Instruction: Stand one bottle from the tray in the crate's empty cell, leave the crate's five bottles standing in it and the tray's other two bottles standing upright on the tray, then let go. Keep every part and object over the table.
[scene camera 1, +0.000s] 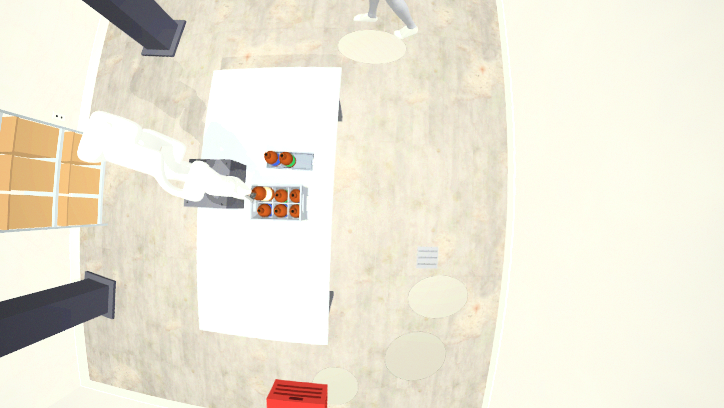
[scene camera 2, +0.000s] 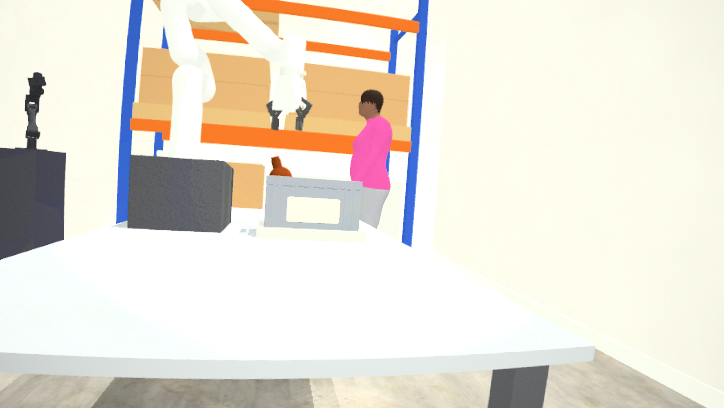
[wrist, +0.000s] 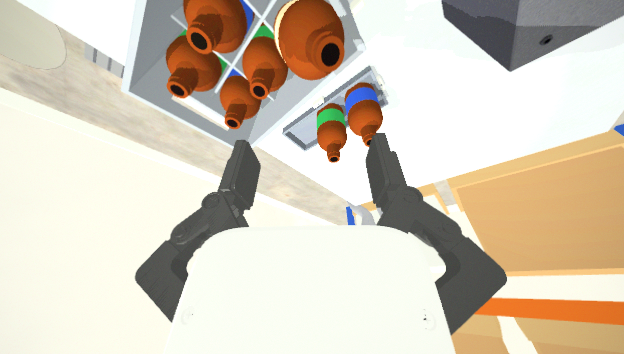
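Where they show: gripper, fingertip midpoint: (scene camera 1: 247, 189) (scene camera 2: 286, 130) (wrist: 310, 149); arm's base at its link origin: (scene camera 2: 183, 162).
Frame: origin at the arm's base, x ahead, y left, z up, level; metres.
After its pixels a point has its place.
The grey crate (scene camera 1: 279, 218) (scene camera 2: 276, 207) {x 0.330, y -0.167, z -0.111 m} (wrist: 280, 107) {x 0.422, y 0.028, z -0.057 m} has a bottle in each of its six cells. The cream-labelled bottle (scene camera 1: 260, 193) {x 0.342, y -0.027, z 0.000 m} (scene camera 2: 280, 172) {x 0.322, y -0.061, z -0.011 m} (wrist: 305, 42) {x 0.318, y -0.043, z 0.005 m} is in the corner cell nearest the arm and tray; it sticks up above the rim, higher than the others, and leans. Its base is hidden. The other five sit lower. On the tray (scene camera 1: 305, 161) {x 0.492, y 0.199, z -0.193 m} (wrist: 302, 135) {x 0.508, y 0.204, z -0.192 m}, a blue-labelled bottle (scene camera 1: 270, 157) {x 0.330, y 0.171, z -0.065 m} (wrist: 365, 117) {x 0.309, y 0.152, z -0.082 m} and a green-labelled bottle (scene camera 1: 286, 159) {x 0.417, y 0.175, z -0.076 m} (wrist: 331, 135) {x 0.390, y 0.159, z -0.084 m} stand upright. My gripper (scene camera 2: 287, 125) {x 0.327, y -0.019, z 0.123 m} (wrist: 310, 149) {x 0.327, y -0.019, z 0.123 m} is open and empty, well above the crate, touching no bottle.
A dark block (scene camera 1: 215, 202) {x 0.103, y -0.117, z 0.009 m} (scene camera 2: 177, 195) {x 0.045, y -0.157, z -0.096 m} (wrist: 485, 30) {x 0.140, y 0.088, z -0.059 m} stands on the white table (scene camera 1: 263, 283) {x 0.362, y -0.559, z -0.197 m} (scene camera 2: 303, 304) {x 0.449, y -0.747, z -0.197 m}, on the arm's side of the crate. A person (scene camera 2: 373, 146) stands beyond the table. A shelf rack (scene camera 2: 416, 126) stands behind the arm.
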